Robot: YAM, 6 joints.
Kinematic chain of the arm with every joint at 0, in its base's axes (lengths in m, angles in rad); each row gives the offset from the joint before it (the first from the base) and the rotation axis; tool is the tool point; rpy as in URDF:
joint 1: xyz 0 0 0.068 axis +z
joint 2: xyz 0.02 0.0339 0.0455 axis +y
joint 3: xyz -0.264 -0.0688 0 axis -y
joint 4: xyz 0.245 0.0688 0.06 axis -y
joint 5: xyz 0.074 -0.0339 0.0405 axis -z
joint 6: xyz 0.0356 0 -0.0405 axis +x
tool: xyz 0 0 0 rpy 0 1.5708 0
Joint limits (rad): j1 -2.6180..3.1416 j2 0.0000..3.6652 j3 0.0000..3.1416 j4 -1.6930..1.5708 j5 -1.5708..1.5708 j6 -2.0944..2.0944
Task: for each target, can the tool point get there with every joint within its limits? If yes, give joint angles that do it. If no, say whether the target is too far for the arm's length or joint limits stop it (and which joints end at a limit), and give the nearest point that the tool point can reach.
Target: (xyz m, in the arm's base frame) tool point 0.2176 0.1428 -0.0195
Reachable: yes | joints 0.4847 2.4328 1.0461 -0.8997 -0.7779 -0.7021
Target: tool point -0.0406 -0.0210 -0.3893
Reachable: no: joint limits stop it (at a limit: joint 1, joint 2) | nearest point -0.0653 -0.0368 -0.3359 | short by 0.061 m
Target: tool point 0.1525 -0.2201 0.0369
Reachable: yes | joints -0.8456 2.2993 1.0578 -1.1519 1.1088 1.3482
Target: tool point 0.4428 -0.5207 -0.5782
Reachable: no: too far | nearest point 0.3049 -0.3585 -0.3042 | short by 0.347 m
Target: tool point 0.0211 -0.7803 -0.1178
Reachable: no: too far | nearest point 0.0167 -0.6185 -0.0686 | short by 0.169 m
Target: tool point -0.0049 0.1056 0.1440
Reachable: yes | joints 1.9495 1.4498 0.4150 -1.4348 1.3183 1.5179
